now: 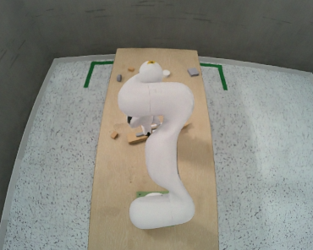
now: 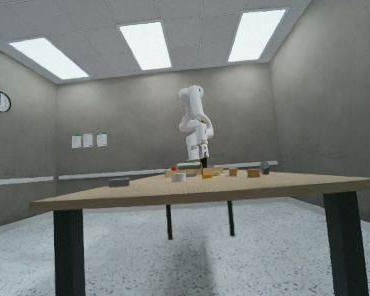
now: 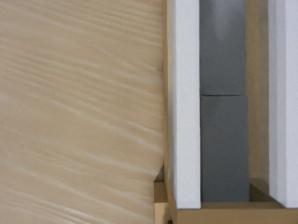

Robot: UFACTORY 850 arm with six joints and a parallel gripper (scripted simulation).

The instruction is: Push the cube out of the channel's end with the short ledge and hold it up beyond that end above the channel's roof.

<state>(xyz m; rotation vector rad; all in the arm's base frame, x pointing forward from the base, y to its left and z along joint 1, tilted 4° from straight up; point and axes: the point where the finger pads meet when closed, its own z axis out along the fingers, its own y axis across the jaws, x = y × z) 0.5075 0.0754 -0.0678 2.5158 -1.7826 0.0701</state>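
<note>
Right now my hand is 1 cm above the grey rod. Round my hand: wooden channel: 11 cm to the right, 4 cm ahead, 1 cm below; long grey bar: 14 cm to the right, 5 cm ahead, 1 cm below; red piece: 22 cm to the right, 8 cm ahead, 1 cm below.
</note>
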